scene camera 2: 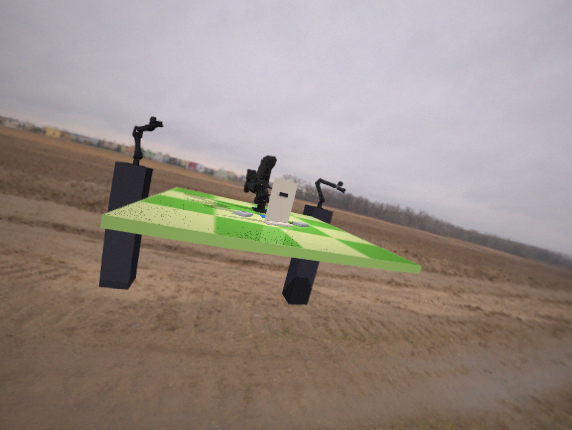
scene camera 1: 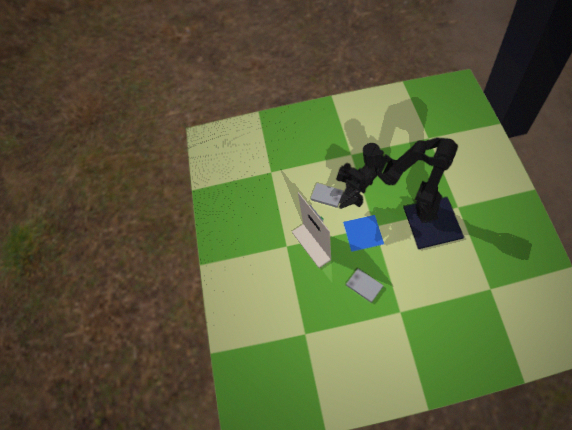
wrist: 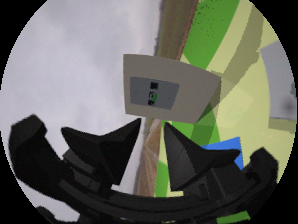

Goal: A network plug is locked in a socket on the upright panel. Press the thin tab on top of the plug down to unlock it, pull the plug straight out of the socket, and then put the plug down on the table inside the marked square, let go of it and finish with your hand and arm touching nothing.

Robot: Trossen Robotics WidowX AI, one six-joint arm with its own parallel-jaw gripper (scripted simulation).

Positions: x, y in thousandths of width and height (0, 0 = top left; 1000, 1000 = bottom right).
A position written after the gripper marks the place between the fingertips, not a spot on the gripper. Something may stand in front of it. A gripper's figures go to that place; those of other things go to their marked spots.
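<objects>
The gripper (scene camera 1: 594, 478) is 146 cm from the lens. A beige panel (scene camera 1: 548, 548) is 156 cm from the lens, and a blue marked square (scene camera 1: 634, 543) is 160 cm from the lens.
</objects>
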